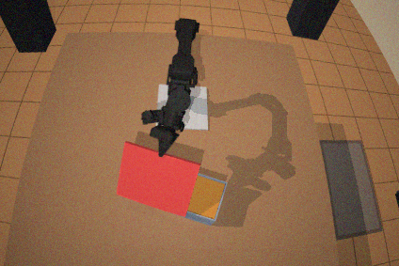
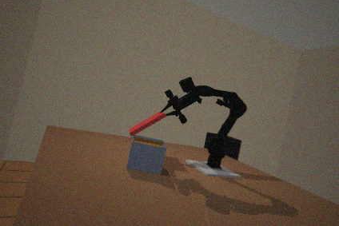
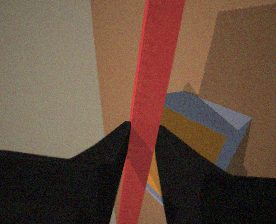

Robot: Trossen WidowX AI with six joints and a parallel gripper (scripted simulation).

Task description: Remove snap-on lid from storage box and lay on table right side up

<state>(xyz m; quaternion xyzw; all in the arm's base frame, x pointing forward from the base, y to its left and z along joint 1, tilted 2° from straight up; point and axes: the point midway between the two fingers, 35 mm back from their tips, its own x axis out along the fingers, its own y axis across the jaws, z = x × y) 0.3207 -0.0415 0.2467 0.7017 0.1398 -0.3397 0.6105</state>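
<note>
Now: the lid 60 mm ahead of my gripper tip, 50 mm below it and 20 mm to the right of it. From my gripper tip the other things lie so: storage box 180 mm below, 110 mm to the left, 80 mm ahead.
</note>
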